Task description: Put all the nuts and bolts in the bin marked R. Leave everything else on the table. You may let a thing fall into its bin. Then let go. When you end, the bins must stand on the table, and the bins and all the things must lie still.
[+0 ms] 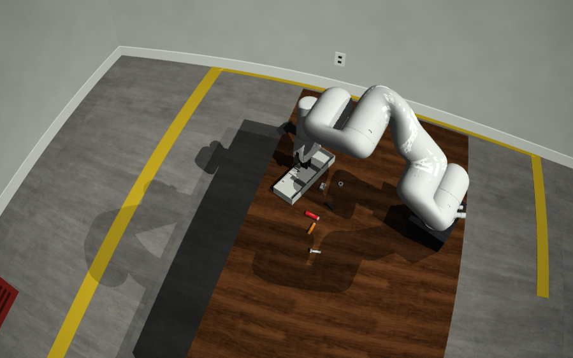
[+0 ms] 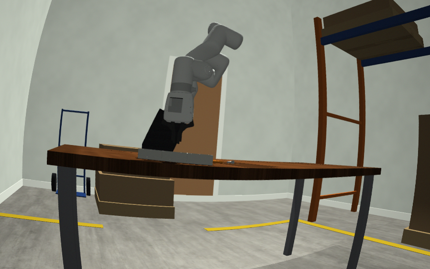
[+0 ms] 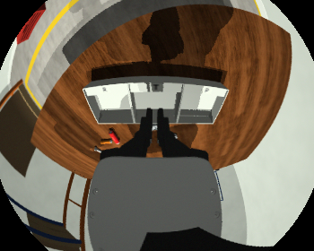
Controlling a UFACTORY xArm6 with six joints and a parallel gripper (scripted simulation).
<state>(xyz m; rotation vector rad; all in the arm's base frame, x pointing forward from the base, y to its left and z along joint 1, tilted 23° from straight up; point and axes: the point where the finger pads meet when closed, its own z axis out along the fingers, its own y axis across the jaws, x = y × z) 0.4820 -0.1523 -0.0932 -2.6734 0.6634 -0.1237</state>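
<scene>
Now: the long grey bin 70 mm below my hand. Also, from my hand: nut (130 mm behind, 80 mm below); then dark bolt (110 mm behind, 100 mm to the left, 80 mm below); then red cylinder (160 mm to the left, 70 mm below, 60 mm behind).
</scene>
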